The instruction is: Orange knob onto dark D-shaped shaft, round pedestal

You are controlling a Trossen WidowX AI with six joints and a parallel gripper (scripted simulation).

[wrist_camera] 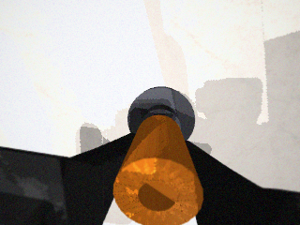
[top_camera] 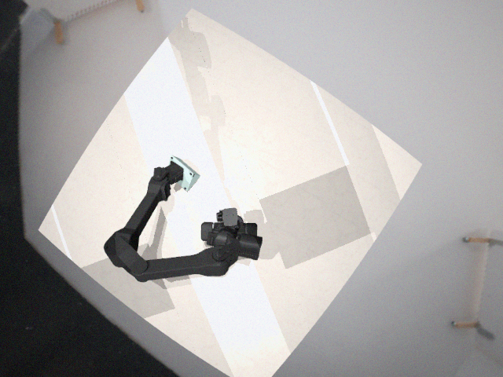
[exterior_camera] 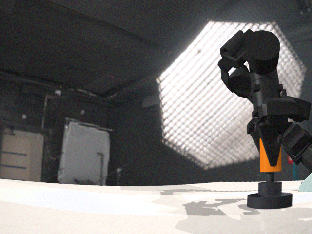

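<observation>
The orange knob is 20 mm above my gripper tip. From my gripper tip the other things lie so: round pedestal: 40 mm below.
</observation>
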